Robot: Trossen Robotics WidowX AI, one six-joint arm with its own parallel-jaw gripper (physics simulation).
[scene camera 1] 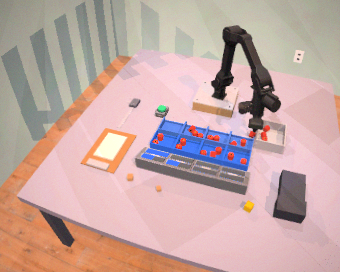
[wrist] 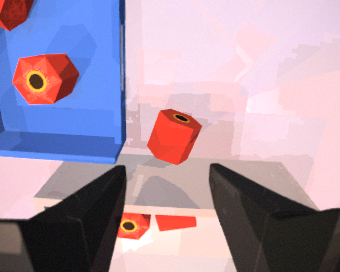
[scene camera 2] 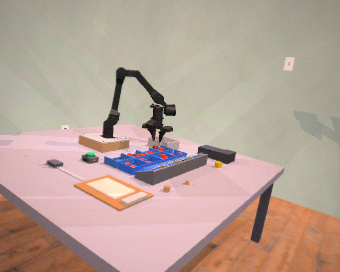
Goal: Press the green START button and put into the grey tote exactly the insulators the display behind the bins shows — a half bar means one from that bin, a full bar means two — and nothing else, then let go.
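My gripper (scene camera 1: 255,129) (scene camera 2: 157,142) (wrist: 168,173) is open and empty, pointing down. A loose red insulator (scene camera 1: 252,134) (wrist: 175,137) lies on the table between the blue bins (scene camera 1: 171,129) (scene camera 2: 116,162) (wrist: 100,117) and the grey tote (scene camera 1: 276,145) (wrist: 245,185); in the wrist view it shows just beyond the gap between the fingertips. Red insulators (scene camera 1: 264,135) (wrist: 134,226) lie in the tote, partly hidden. More insulators lie in the bins. The display (scene camera 1: 220,184) (scene camera 2: 172,171) has a long blue bar in its leftmost window and a shorter one beside it. The START button (scene camera 1: 161,108) (scene camera 2: 90,154) is green.
A black box (scene camera 1: 290,196) (scene camera 2: 216,153) and a yellow cube (scene camera 1: 249,206) (scene camera 2: 218,164) are on the right. Small orange cubes (scene camera 1: 130,177) (scene camera 2: 167,188) lie before the display. An orange clipboard (scene camera 1: 127,145) (scene camera 2: 86,186) and a grey-headed tool (scene camera 1: 134,102) (scene camera 2: 55,163) lie left.
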